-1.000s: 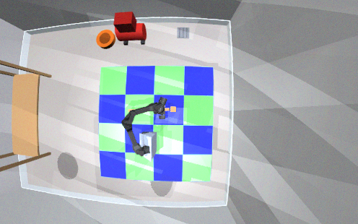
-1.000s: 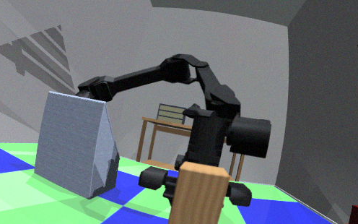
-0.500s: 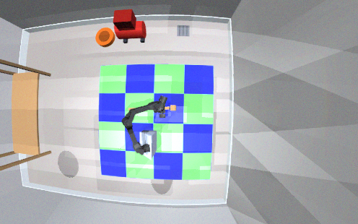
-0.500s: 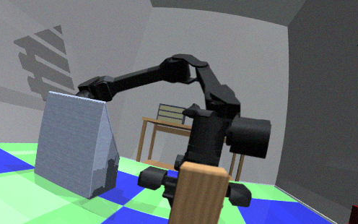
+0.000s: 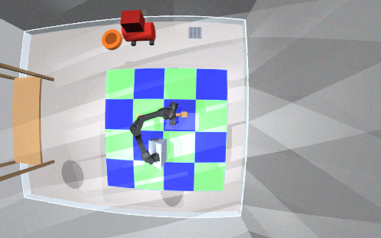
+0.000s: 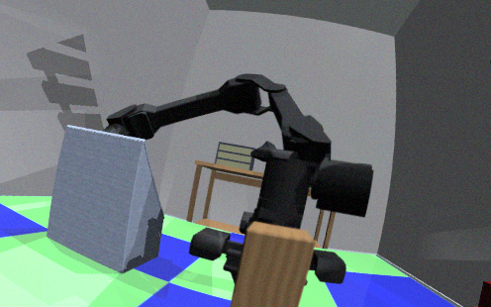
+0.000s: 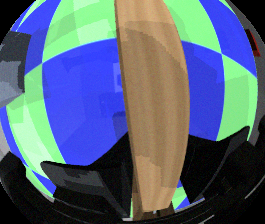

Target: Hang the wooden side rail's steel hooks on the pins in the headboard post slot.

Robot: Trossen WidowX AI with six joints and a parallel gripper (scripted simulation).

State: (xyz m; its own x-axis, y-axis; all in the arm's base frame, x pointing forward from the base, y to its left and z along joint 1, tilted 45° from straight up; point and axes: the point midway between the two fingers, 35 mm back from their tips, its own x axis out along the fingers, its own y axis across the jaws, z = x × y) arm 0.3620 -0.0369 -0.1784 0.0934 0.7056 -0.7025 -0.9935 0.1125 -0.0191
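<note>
My gripper tip is 11 cm to the left of the headboard post, 4 cm below it and 1 cm past it.
</note>
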